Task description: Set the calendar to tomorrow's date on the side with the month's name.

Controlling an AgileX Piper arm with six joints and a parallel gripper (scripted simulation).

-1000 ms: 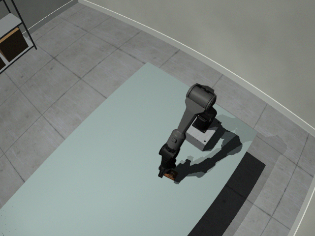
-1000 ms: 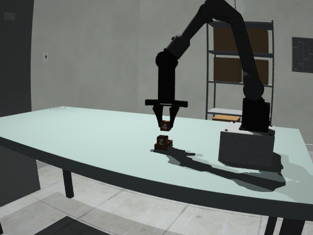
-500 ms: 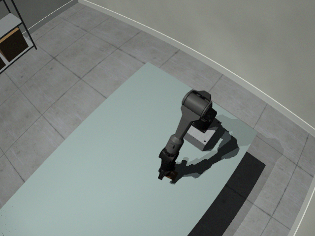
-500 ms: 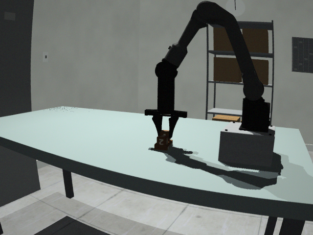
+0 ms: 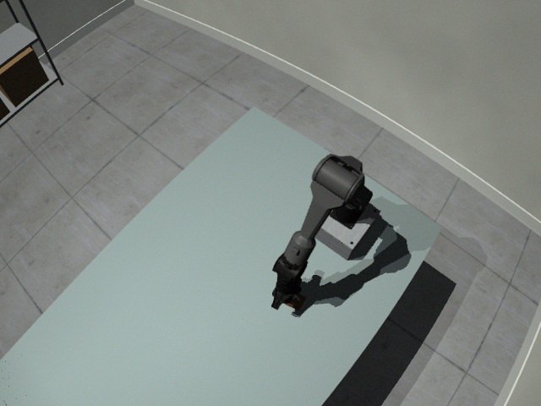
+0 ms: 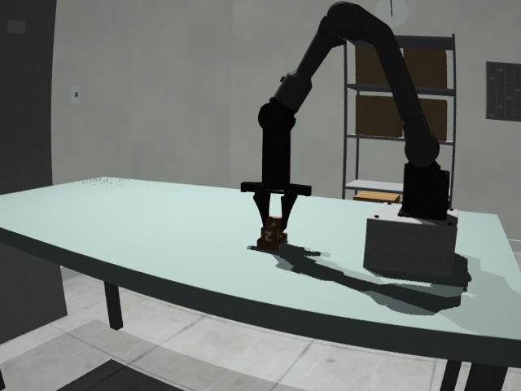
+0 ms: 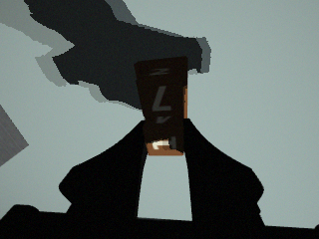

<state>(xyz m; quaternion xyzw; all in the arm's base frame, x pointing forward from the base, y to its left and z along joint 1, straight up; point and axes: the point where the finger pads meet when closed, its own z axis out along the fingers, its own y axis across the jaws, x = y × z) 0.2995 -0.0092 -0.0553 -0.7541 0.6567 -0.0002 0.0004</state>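
Right now the brown tray is 3 cm below my hand and 2 cm to the left of it. Round my hand: brown cube (3 cm to the left, 1 cm below).
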